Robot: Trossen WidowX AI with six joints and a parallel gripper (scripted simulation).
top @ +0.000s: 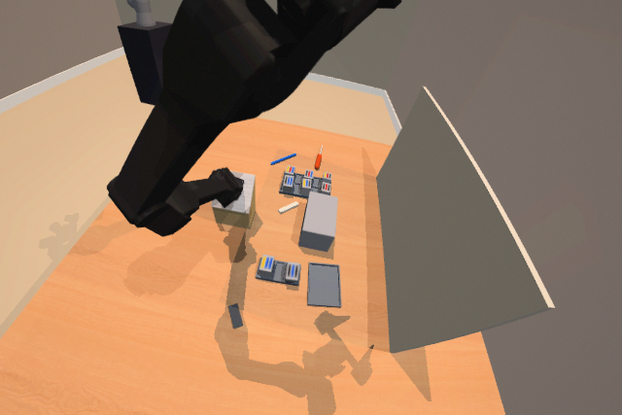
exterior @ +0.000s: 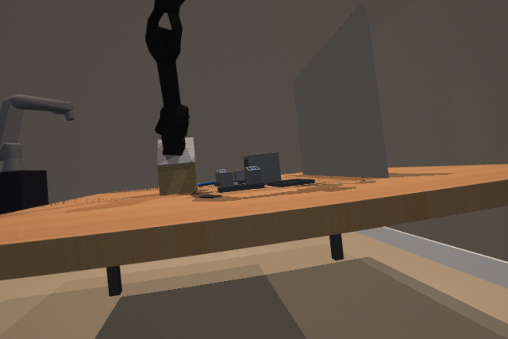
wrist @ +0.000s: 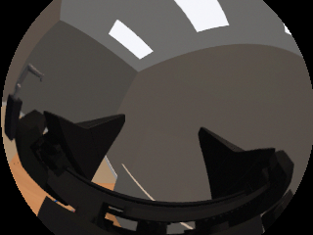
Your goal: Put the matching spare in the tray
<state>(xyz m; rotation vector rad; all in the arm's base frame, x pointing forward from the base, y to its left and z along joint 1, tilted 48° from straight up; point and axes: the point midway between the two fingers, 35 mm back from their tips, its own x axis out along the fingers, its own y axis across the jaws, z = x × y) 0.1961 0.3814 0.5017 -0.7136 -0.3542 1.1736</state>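
Now: the grey spare unit 71 cm below my gripper tip, 6 cm to the right of it and 5 cm behind it. Round my gripper tip: tall grey panel: 53 cm below, 25 cm ahead, 14 cm to the left; then flat holder: 75 cm below, 9 cm behind, 6 cm to the right; then grey mounted unit: 70 cm below, 14 cm to the left, 1 cm behind.
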